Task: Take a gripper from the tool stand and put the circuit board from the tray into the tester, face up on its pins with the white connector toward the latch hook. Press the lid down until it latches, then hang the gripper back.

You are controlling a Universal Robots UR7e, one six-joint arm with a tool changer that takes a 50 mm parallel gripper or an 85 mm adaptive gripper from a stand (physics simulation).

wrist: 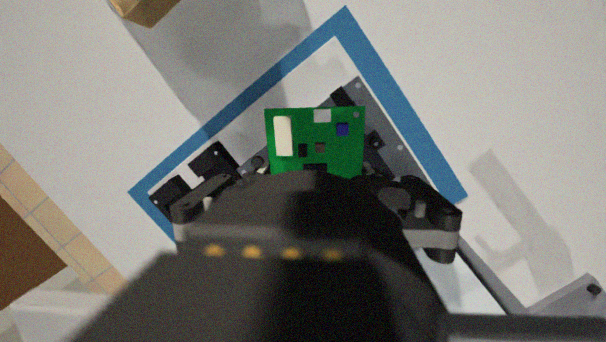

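Frame: origin at the arm's base, x ahead, y left, z up, level; metres.
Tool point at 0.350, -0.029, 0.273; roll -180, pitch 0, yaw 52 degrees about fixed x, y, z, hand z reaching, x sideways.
Pixels of each thing's top centre, then the offset from my tool point to it, as dx, dy, dz. "spot": a spot on its surface instead.
- green circuit board, top centre: (315, 184) +0.000, +0.001, -0.153
- tester's grey base plate, surface spot: (381, 119) spot: +0.013, +0.080, -0.264
- blue outline, surface spot: (395, 105) spot: +0.021, +0.111, -0.322
- pale panel, surface spot: (457, 280) spot: +0.153, +0.041, -0.173
- grey bracket, surface spot: (575, 295) spot: +0.421, +0.166, -0.312
The green circuit board (330, 137) is held face up in the gripper, level with the image and turned at an angle to the tester below. Its long white connector (283, 136) is at its left side. My gripper (315, 170) is shut on the board's near part; the fingertips are largely hidden behind the gripper body. The tester's grey base plate (381, 119) lies below and behind the board, inside a blue outline (395, 105). The board and gripper cover much of the tester, and its pins do not show. I cannot tell the lid or latch hook for certain.
Black blocks (214, 161) stand at the left inside the outline. A pale panel (457, 280) and a grey bracket (575, 295) are at the lower right. A tan block (150, 11) is at the top left. A brown surface (25, 260) with a tan border (45, 222) is at the left.
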